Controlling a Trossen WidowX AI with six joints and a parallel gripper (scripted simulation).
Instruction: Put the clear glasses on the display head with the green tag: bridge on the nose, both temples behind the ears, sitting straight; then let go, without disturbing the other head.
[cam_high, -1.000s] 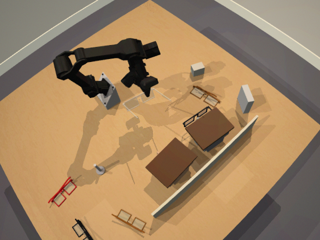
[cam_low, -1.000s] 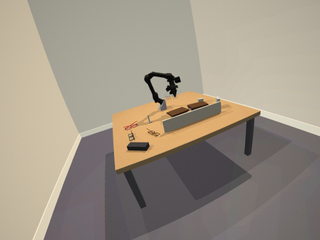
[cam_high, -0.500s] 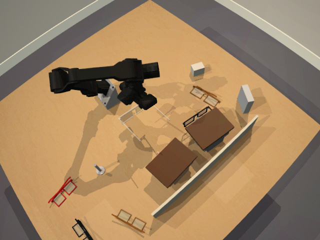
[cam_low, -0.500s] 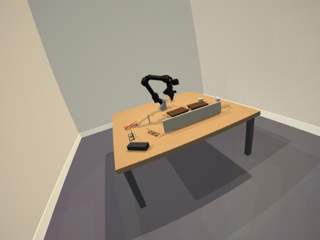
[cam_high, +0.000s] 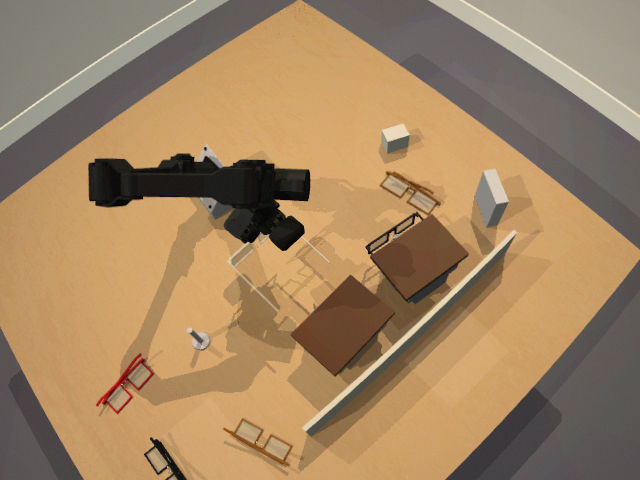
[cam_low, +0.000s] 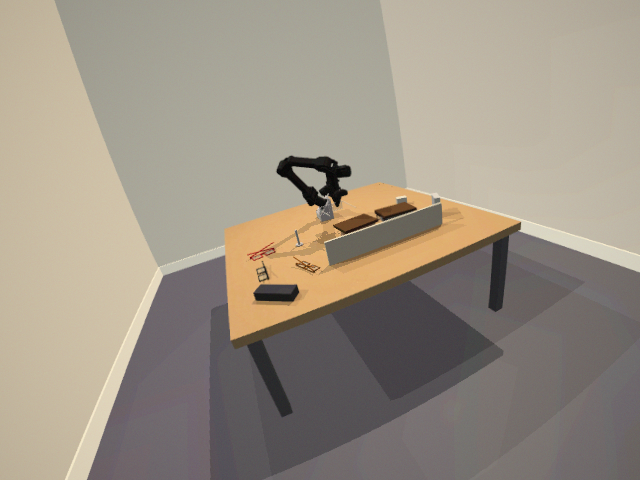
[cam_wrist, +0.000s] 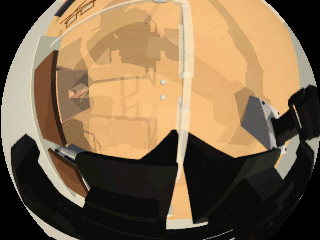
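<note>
Now: gripper tip 230 mm short of the display head, 60 mm above it and 20 mm to the left of it. Also, from my gripper tip: peg stand (260 mm to the right, 100 mm below, 40 mm ahead); white wall (360 mm ahead, 90 mm to the left, 70 mm below); black box (460 mm to the right, 440 mm ahead, 100 mm below).
</note>
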